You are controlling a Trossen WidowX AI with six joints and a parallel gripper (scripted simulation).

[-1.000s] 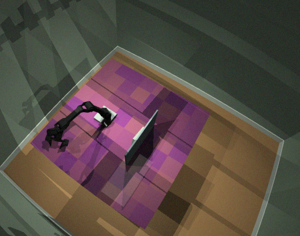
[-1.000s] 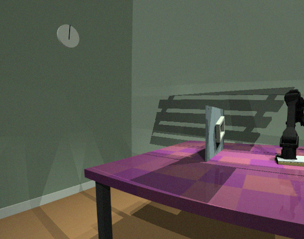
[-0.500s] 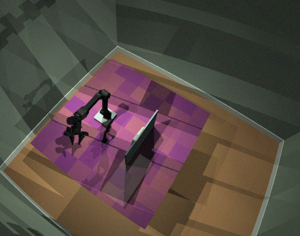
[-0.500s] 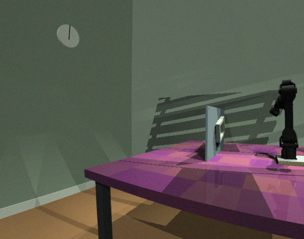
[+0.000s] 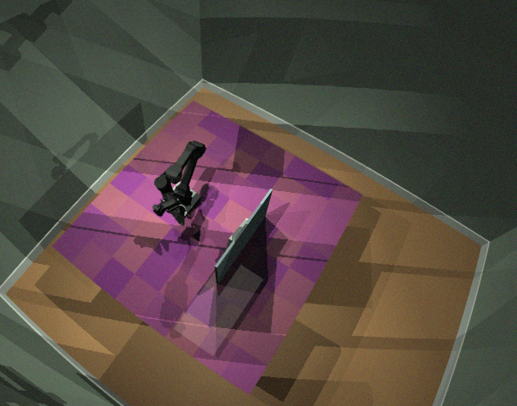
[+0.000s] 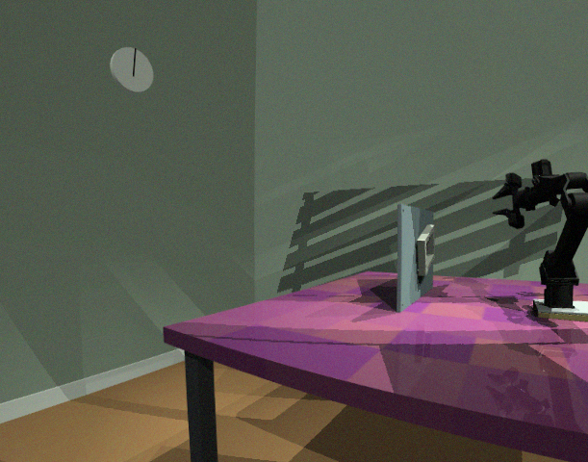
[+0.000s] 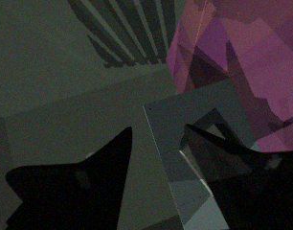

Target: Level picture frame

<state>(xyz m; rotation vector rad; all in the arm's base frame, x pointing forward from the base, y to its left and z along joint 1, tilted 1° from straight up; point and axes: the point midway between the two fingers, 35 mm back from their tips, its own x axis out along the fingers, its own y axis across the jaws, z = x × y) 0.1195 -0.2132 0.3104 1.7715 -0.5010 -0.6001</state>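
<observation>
The picture frame is 240 mm ahead of my gripper tip, 150 mm below it and 110 mm to the left of it. From my gripper tip the other things lie so: wall panel 250 mm ahead, 170 mm below, 120 mm to the left.
</observation>
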